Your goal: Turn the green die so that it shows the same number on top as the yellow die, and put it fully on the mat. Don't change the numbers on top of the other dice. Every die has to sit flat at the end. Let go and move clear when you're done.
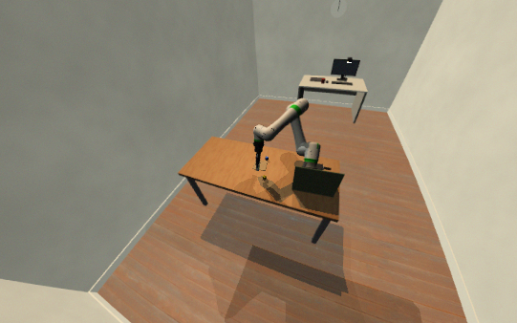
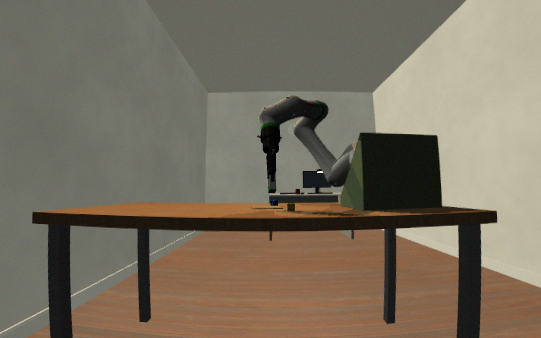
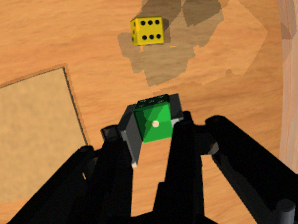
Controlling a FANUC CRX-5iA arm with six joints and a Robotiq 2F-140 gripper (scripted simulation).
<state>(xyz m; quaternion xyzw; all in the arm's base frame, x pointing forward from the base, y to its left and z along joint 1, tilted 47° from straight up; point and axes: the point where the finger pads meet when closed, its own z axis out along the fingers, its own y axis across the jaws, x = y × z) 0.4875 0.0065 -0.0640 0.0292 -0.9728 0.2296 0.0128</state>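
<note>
Now: the green die 1 cm to the left of my hand and 2 cm below it. Also, from my hand: blue die (3 cm behind, 24 cm to the right, 10 cm below); yellow die (7 cm behind, 4 cm to the left, 10 cm below); pale mat (2 cm ahead, 13 cm to the right, 11 cm below).
</note>
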